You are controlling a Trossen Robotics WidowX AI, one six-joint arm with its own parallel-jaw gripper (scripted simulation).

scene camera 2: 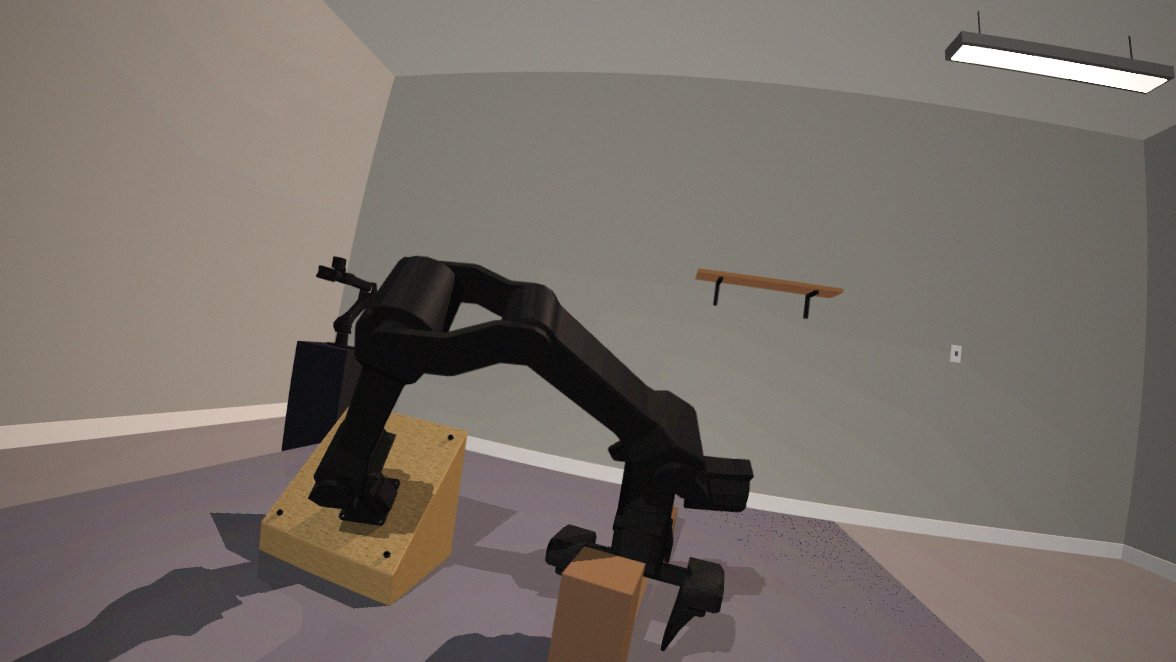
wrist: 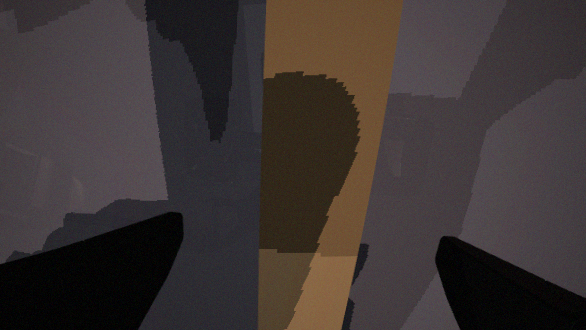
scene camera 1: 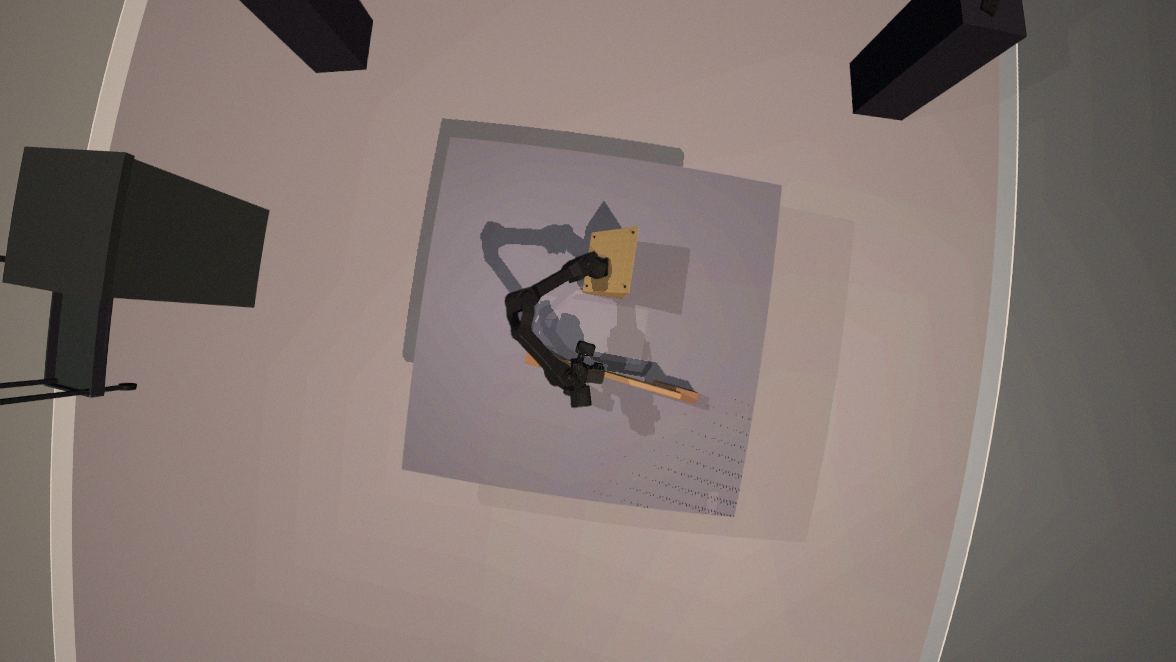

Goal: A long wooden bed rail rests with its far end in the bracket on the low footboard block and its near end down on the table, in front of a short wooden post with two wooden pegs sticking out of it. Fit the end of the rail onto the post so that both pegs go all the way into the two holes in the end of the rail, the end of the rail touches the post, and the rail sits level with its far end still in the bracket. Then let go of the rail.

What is the gripper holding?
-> Nothing.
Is the gripper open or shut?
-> Open.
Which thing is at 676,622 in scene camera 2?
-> The gripper.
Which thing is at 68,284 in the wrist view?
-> The gripper.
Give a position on a long wooden rail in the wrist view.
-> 326,78
